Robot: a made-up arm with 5 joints. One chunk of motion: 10 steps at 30 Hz.
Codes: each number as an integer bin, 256 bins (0 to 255) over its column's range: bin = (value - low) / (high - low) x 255, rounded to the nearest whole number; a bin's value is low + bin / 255 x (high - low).
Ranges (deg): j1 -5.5..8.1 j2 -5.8..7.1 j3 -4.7..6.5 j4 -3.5..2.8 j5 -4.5..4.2
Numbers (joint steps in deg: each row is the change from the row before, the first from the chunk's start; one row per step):
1: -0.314 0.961 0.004 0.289 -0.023
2: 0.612 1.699 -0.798 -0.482 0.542
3: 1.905 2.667 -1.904 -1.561 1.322
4: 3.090 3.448 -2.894 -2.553 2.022
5: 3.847 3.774 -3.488 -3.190 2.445
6: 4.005 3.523 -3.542 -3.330 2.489
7: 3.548 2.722 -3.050 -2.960 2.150
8: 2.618 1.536 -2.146 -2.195 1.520
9: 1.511 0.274 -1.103 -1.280 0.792
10: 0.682 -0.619 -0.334 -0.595 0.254
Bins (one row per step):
1: 97 134 107 153 131
2: 115 148 89 122 148
3: 139 167 64 78 171
4: 161 183 41 38 191
5: 175 189 28 13 204
6: 178 184 26 7 205
7: 170 168 38 22 195
8: 152 145 58 53 176
9: 131 120 82 90 155
10: 116 102 99 118 139

